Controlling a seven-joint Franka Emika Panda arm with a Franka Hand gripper.
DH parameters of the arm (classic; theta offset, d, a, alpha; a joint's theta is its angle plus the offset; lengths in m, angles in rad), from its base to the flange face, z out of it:
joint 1: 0 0.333 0 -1.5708
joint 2: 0 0 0 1.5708
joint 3: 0 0.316 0.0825 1.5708
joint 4: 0 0 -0.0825 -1.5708
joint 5: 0 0.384 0 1.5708
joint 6: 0 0 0.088 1.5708
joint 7: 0 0.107 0 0
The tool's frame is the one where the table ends.
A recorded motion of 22 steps. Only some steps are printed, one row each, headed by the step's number.
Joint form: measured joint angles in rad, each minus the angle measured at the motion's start. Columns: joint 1, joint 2, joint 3, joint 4, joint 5, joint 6, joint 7.
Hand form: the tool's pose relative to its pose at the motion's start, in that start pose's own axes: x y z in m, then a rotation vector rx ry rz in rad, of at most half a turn. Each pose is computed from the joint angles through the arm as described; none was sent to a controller.
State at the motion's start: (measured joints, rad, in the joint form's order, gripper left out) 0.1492 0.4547 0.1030 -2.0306 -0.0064 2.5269 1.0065
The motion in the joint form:
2: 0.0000 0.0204 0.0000 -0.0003 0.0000 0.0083 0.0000
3: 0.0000 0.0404 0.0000 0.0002 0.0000 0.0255 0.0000
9: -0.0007 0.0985 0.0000 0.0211 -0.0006 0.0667 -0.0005
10: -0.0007 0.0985 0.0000 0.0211 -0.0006 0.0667 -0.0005
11: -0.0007 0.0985 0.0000 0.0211 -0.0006 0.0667 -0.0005
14: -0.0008 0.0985 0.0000 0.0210 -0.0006 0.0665 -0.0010
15: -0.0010 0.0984 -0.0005 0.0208 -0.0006 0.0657 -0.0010
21: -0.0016 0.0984 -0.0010 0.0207 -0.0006 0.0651 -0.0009
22: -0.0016 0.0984 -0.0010 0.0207 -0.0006 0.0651 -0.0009
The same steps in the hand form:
2: -0.0009 0.0019 0.0115 -0.0093 -0.0082 0.0009
3: -0.0012 0.0028 0.0218 -0.0102 -0.0110 0.0019
9: 0.0014 0.0011 0.0452 -0.0039 -0.0128 0.0046
10: 0.0014 0.0011 0.0452 -0.0039 -0.0128 0.0046
11: 0.0014 0.0011 0.0452 -0.0039 -0.0128 0.0046
14: 0.0015 0.0011 0.0453 -0.0041 -0.0130 0.0042
15: 0.0017 0.0015 0.0454 -0.0050 -0.0132 0.0048
21: 0.0022 0.0019 0.0454 -0.0058 -0.0133 0.0059
22: 0.0022 0.0019 0.0454 -0.0058 -0.0133 0.0059

